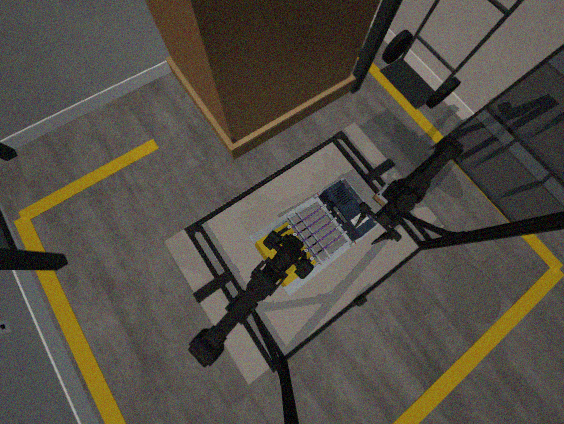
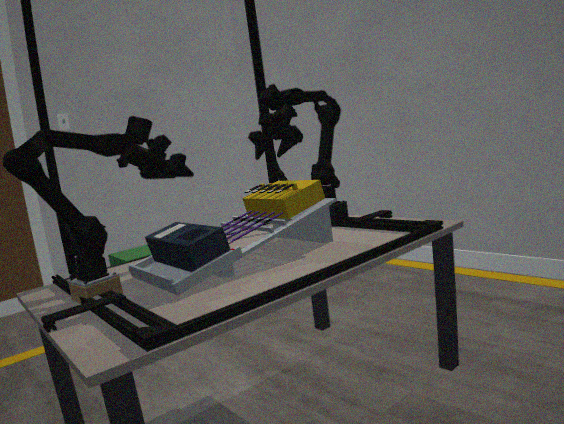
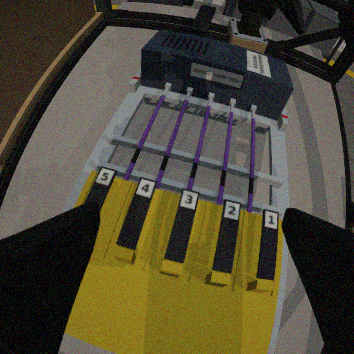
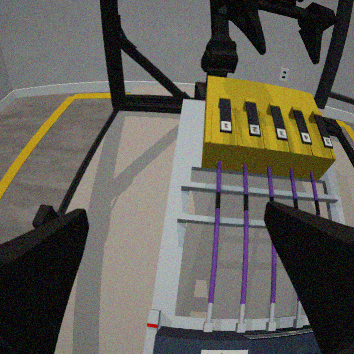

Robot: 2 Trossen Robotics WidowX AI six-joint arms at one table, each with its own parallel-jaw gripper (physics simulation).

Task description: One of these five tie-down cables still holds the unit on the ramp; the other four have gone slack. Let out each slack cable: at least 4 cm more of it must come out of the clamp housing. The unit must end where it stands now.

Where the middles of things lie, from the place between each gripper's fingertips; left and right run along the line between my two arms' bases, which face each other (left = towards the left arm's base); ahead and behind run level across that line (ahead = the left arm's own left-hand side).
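Relative to the lever [image 3: 268, 240], my right gripper is 50 mm short of it, 220 mm to the right of it and 80 mm above it.
Relative to the same lever, my left hand is 10 cm above it, 8 cm past it and 1 cm to the left of it.
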